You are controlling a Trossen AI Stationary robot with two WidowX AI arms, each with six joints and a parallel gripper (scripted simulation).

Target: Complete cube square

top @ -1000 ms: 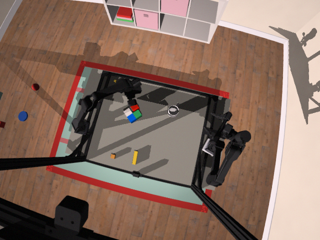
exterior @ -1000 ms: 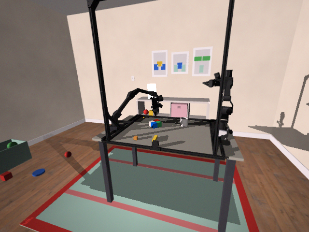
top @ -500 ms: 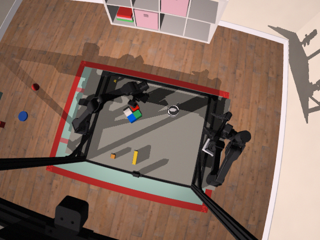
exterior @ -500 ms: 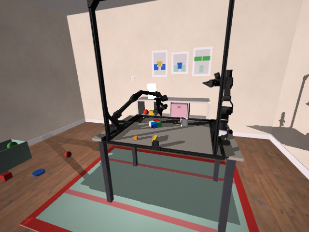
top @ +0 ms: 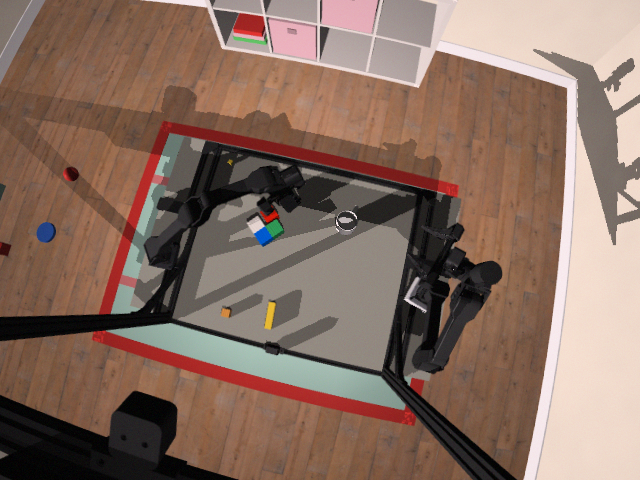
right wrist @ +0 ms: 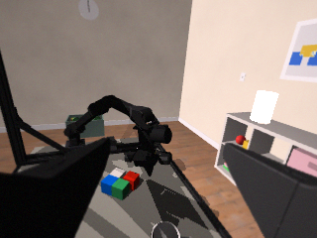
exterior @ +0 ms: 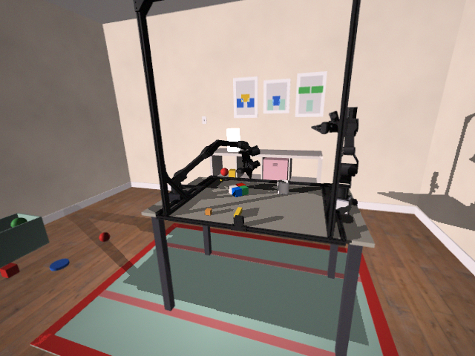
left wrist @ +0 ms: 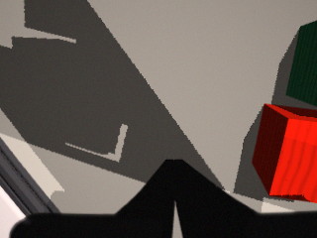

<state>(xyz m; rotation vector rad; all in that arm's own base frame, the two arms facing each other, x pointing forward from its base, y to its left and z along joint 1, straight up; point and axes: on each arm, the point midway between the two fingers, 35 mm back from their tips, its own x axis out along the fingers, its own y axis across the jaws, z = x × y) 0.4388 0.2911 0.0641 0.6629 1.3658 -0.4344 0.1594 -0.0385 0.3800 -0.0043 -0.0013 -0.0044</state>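
The red cube is 6 cm behind my left hand, 6 cm to the left of it and 9 cm below it. Also, from my left hand: green cube 11 cm behind, 3 cm to the left, 9 cm below; blue cube 15 cm behind, 7 cm to the left, 9 cm below; white cube 11 cm behind, 10 cm to the left, 9 cm below.
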